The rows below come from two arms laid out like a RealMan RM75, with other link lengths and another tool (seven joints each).
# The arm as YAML. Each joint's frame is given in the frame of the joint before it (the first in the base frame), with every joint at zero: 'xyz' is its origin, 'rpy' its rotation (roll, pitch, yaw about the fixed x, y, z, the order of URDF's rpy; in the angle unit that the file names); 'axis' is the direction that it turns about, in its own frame. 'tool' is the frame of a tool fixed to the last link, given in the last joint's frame.
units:
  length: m
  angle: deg
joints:
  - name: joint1
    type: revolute
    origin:
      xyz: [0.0, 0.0, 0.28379]
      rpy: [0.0, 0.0, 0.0]
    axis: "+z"
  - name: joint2
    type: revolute
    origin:
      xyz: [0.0, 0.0, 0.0]
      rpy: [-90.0, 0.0, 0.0]
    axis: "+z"
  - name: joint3
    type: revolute
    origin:
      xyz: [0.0, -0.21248, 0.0]
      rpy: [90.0, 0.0, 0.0]
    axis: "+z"
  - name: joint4
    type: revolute
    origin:
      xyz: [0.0, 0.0, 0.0]
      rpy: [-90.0, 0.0, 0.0]
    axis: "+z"
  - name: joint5
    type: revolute
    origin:
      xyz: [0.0, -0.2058, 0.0]
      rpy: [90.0, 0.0, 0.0]
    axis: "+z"
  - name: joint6
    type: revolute
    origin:
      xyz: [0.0, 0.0, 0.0]
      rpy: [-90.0, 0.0, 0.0]
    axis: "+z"
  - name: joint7
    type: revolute
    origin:
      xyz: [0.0, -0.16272, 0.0]
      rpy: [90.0, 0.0, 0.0]
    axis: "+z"
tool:
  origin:
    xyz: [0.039, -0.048, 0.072]
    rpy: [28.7, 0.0, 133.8]
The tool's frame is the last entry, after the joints.
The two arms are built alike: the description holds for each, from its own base.
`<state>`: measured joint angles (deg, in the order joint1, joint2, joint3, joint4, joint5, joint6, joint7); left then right.
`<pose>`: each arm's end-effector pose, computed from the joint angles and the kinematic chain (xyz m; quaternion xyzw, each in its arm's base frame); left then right.
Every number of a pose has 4 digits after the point. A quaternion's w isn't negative.
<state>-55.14 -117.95 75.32 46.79 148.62 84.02 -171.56 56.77 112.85 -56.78 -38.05 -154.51 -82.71 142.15</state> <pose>-0.2055 0.4205 -0.0380 -0.8117 0.5710 0.0802 0.0929 0.2705 0.3930 0.0174 0.1072 0.9602 -0.1716 0.1928</pose>
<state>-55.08 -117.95 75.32 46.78 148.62 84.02 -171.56 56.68 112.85 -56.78 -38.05 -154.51 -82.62 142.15</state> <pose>-0.2059 0.4203 -0.0380 -0.8121 0.5705 0.0803 0.0928 0.2711 0.3929 0.0174 0.1077 0.9602 -0.1710 0.1927</pose>
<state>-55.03 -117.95 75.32 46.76 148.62 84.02 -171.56 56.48 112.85 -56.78 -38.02 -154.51 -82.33 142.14</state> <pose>-0.2064 0.4200 -0.0380 -0.8124 0.5701 0.0803 0.0927 0.2726 0.3930 0.0175 0.1089 0.9605 -0.1691 0.1924</pose>
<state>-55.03 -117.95 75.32 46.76 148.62 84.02 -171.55 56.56 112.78 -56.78 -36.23 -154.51 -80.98 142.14</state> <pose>-0.2064 0.4200 -0.0380 -0.8124 0.5701 0.0803 0.0927 0.2775 0.3915 0.0140 0.1154 0.9599 -0.1691 0.1916</pose>
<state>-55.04 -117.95 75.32 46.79 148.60 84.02 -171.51 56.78 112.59 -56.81 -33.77 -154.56 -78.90 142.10</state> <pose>-0.2061 0.4202 -0.0380 -0.8120 0.5706 0.0800 0.0928 0.2841 0.3908 0.0104 0.1227 0.9594 -0.1664 0.1920</pose>
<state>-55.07 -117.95 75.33 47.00 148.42 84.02 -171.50 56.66 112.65 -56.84 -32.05 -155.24 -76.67 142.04</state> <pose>-0.2043 0.4208 -0.0381 -0.8112 0.5718 0.0786 0.0944 0.2921 0.3911 0.0086 0.1284 0.9587 -0.1600 0.1972</pose>
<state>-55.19 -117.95 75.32 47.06 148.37 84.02 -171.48 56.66 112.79 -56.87 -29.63 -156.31 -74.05 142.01</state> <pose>-0.2030 0.4214 -0.0381 -0.8103 0.5729 0.0780 0.0949 0.3025 0.3895 0.0056 0.1358 0.9566 -0.1554 0.2056</pose>
